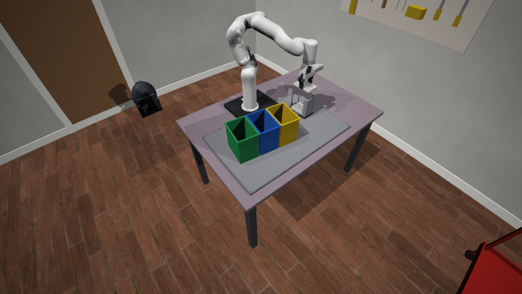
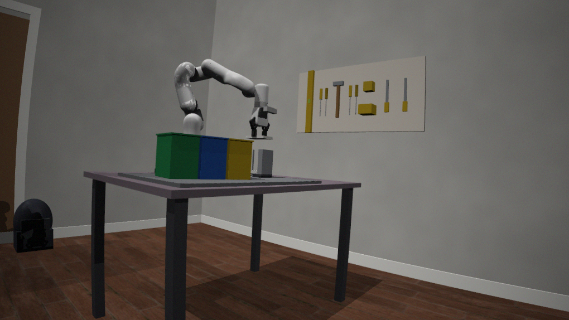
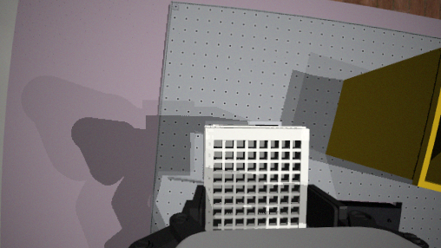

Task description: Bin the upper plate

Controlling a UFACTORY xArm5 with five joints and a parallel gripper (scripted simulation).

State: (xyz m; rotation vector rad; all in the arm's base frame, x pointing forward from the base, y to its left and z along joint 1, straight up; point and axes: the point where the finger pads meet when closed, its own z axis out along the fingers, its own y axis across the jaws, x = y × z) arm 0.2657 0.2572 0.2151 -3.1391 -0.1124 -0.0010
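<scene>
Right now the blue bin is 41 cm to the right of my hand, 14 cm below it and 6 cm ahead of it. The rest, counted from my hand: green bin (54 cm to the right, 14 cm below, 4 cm ahead); 96-well plate (1 cm below); yellow bin (28 cm to the right, 14 cm below, 9 cm ahead).
</scene>
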